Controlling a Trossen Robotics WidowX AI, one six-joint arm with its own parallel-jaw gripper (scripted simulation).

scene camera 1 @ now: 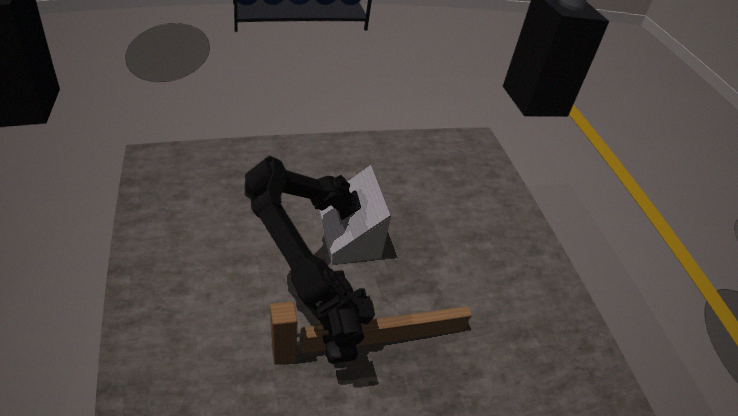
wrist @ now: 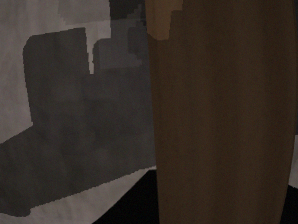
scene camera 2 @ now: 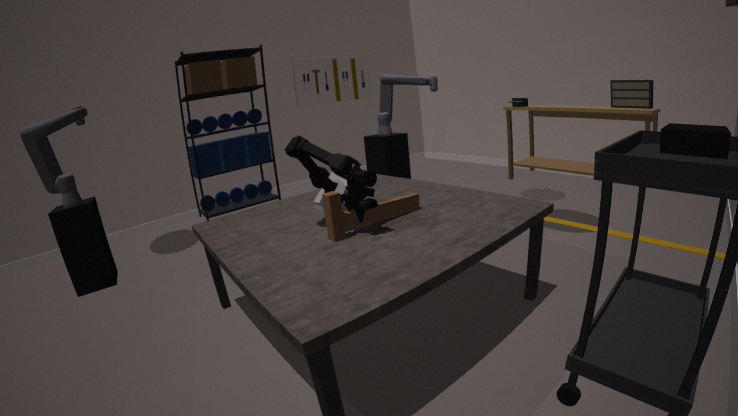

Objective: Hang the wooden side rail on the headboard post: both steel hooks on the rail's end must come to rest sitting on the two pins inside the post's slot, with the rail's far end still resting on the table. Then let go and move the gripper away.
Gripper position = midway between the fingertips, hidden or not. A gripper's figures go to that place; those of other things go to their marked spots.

Labels:
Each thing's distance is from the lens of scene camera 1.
my gripper (scene camera 1: pixel 331 340): 120 cm
wooden side rail (scene camera 1: pixel 413 325): 121 cm
wooden headboard post (scene camera 1: pixel 283 320): 105 cm
The marked spots on the wooden headboard post and the wooden side rail are 32 cm apart.

